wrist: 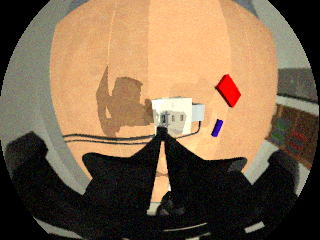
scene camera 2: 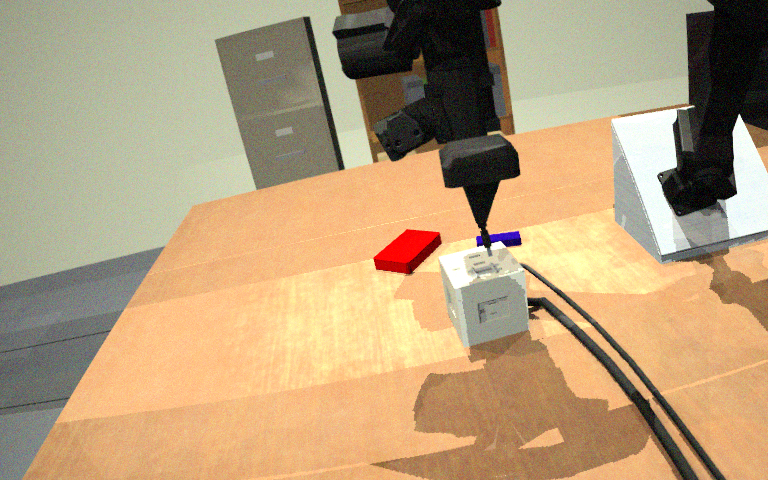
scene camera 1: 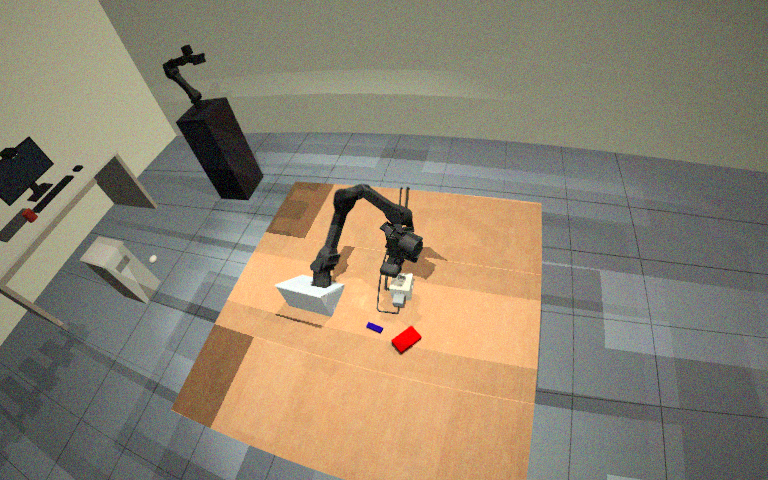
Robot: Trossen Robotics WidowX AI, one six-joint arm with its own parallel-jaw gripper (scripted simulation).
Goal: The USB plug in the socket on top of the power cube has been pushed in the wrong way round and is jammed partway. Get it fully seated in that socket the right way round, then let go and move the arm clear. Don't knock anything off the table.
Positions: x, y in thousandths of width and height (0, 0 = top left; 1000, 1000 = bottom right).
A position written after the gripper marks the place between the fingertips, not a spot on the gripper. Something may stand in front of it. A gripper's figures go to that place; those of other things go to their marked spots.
Labels:
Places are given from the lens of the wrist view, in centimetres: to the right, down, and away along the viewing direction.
gripper (wrist: 508, 569): 0, 2, 10
white power cube (wrist: 561, 452): 4, -2, 14

